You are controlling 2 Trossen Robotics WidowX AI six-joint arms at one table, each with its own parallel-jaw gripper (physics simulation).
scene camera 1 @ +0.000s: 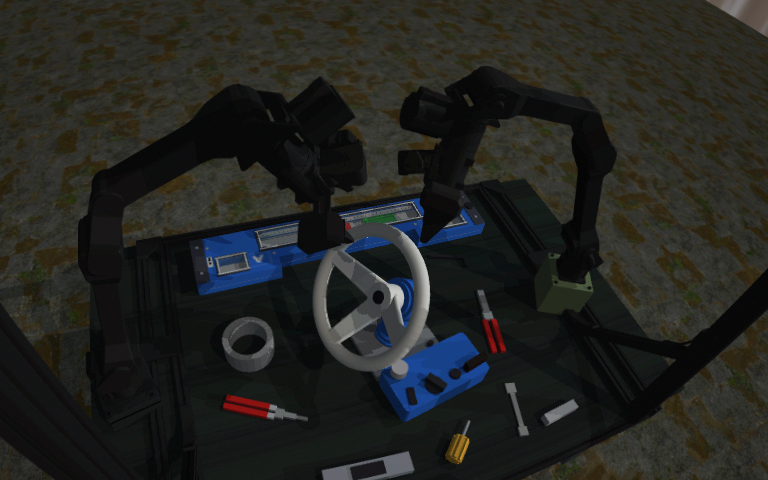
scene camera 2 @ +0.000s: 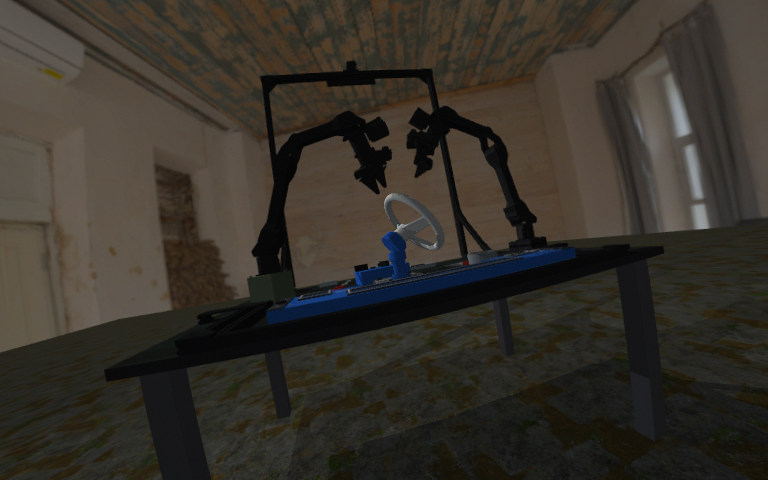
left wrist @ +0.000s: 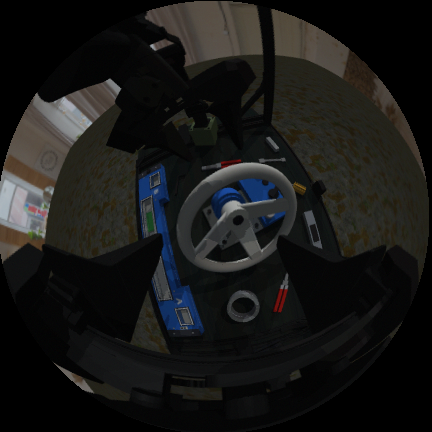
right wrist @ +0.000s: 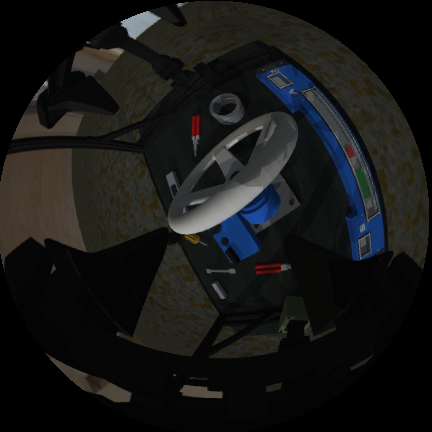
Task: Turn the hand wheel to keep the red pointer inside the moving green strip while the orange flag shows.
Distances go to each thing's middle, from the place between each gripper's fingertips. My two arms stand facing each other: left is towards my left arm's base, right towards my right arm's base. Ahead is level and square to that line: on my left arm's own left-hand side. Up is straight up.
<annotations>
Right now the three-spoke hand wheel (scene camera 1: 384, 299) is 1 cm behind my right hand, 9 cm to the left of it and 13 cm below it.
My left hand is 18 cm above the three-spoke hand wheel, 3 cm to the left of it and 3 cm past it.
</annotations>
